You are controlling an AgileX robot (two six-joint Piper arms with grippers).
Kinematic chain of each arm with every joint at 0, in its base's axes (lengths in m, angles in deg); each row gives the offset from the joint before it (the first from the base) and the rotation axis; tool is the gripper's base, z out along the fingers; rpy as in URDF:
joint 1: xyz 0 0 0.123 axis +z
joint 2: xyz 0 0 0 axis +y
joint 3: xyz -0.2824 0 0.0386 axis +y
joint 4: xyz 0.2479 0 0.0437 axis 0.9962 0 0.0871
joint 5: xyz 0 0 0 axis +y
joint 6: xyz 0.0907 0 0.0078 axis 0.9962 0 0.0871
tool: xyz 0 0 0 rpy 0 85 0
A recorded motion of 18 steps. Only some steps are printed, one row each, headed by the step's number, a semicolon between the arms.
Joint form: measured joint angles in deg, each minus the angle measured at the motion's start. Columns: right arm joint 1, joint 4, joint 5, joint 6, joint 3, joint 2; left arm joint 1, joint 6, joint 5, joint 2, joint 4, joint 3.
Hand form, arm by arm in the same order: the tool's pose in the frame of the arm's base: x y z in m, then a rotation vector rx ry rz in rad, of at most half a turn. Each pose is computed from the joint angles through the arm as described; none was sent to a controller.
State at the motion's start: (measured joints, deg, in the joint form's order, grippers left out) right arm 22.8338 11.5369 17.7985 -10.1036 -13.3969 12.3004; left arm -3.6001 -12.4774 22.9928 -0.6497 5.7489 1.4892
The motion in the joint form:
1: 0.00 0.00 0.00 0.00 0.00 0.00; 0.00 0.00 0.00 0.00 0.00 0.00
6: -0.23 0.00 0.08 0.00 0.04 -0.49; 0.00 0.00 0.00 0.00 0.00 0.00
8: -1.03 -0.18 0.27 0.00 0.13 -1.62; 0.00 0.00 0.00 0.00 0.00 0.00
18: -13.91 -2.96 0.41 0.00 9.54 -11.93; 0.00 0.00 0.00 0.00 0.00 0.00
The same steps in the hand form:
1: 0.0609 0.0317 0.2513 -0.3829 1.7407 0.3534; 0.0519 0.0003 0.1691 -0.0860 1.8965 -0.0909
6: 0.0600 0.0310 0.2515 -0.3785 1.7348 0.3513; 0.0519 0.0003 0.1691 -0.0860 1.8965 -0.0909
8: 0.0580 0.0292 0.2520 -0.3663 1.7213 0.3401; 0.0519 0.0003 0.1691 -0.0860 1.8965 -0.0909
18: 0.0510 0.0123 0.2069 -0.1989 1.7273 0.1299; 0.0519 0.0003 0.1691 -0.0860 1.8965 -0.0909

